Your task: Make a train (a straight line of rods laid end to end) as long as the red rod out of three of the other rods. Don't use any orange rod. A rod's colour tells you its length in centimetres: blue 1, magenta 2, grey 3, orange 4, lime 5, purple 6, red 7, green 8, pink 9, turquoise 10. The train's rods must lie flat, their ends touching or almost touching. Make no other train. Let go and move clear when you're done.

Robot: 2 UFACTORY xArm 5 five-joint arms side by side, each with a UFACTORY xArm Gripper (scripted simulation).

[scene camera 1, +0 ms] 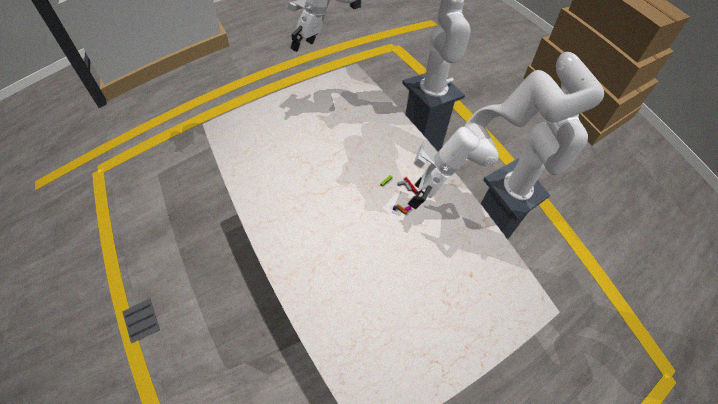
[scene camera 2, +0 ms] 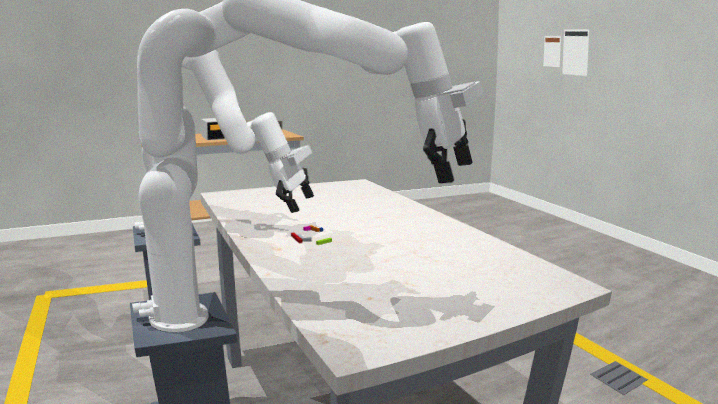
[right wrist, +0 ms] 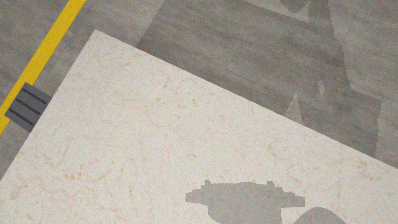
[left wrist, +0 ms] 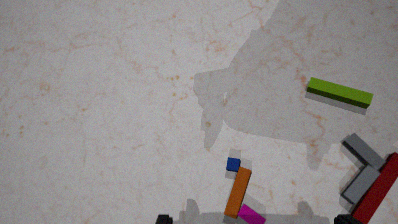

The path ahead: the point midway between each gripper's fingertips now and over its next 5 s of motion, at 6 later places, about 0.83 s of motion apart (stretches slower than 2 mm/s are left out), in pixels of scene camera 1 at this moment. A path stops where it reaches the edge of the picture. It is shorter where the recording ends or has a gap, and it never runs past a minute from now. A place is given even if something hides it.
The left gripper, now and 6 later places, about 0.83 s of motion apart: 415,196; 429,189; 430,186; 423,184; 416,183; 412,183; 404,183
The right gripper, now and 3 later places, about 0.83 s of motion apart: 301,46; 326,17; 369,4; 387,2
